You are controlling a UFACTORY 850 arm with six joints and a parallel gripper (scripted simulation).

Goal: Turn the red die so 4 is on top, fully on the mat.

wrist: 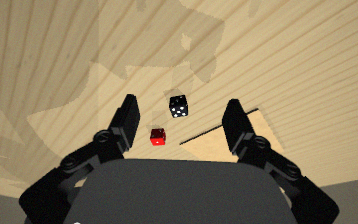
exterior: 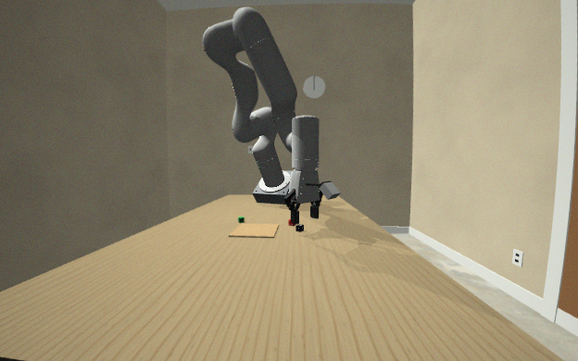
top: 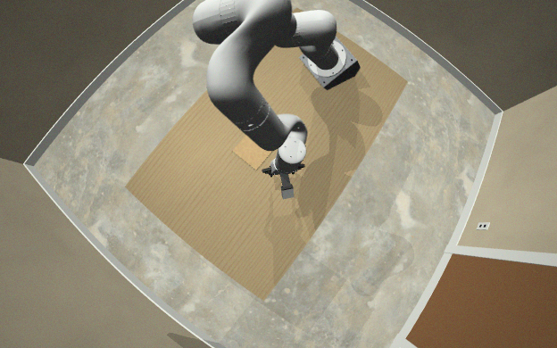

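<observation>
Now: the black die 40 mm below my hand, 20 mm behind it and 10 mm to the right of it. Also, from my hand: green die: 200 mm to the right, 180 mm behind, 40 mm below; tan mat: 150 mm to the right, 60 mm behind, 50 mm below; red die: 100 mm behind, 40 mm below, 20 mm to the right.
</observation>
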